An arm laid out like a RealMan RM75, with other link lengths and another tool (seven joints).
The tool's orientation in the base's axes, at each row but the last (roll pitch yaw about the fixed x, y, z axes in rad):
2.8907 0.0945 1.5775
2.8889 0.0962 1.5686
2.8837 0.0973 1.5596
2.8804 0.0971 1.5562
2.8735 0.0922 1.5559
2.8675 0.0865 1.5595
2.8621 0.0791 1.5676
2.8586 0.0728 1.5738
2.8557 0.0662 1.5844
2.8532 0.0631 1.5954
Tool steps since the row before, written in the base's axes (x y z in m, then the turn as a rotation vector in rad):
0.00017 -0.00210 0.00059 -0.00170 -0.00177 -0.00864
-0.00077 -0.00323 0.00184 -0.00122 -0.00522 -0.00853
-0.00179 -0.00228 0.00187 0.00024 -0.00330 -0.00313
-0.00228 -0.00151 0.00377 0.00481 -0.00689 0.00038
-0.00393 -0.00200 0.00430 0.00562 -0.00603 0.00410
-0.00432 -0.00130 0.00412 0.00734 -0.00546 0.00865
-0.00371 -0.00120 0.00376 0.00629 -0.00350 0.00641
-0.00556 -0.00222 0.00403 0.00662 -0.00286 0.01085
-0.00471 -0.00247 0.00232 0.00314 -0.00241 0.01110
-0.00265 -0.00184 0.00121 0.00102 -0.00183 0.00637
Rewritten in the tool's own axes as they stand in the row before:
-0.00215 0.00025 -0.00034 -0.00094 -0.00383 0.00807
-0.00339 -0.00036 -0.00166 -0.00438 -0.00342 0.00840
-0.00247 -0.00129 -0.00203 -0.00298 -0.00061 0.00339
-0.00190 -0.00125 -0.00406 -0.00682 0.00467 0.00154
-0.00245 -0.00268 -0.00498 -0.00630 0.00644 -0.00190
-0.00170 -0.00306 -0.00500 -0.00610 0.00933 -0.00585
-0.00151 -0.00255 -0.00453 -0.00398 0.00774 -0.00414
-0.00249 -0.00427 -0.00526 -0.00366 0.00931 -0.00834
-0.00255 -0.00394 -0.00341 -0.00318 0.00606 -0.00959
-0.00185 -0.00227 -0.00182 -0.00225 0.00271 -0.00571

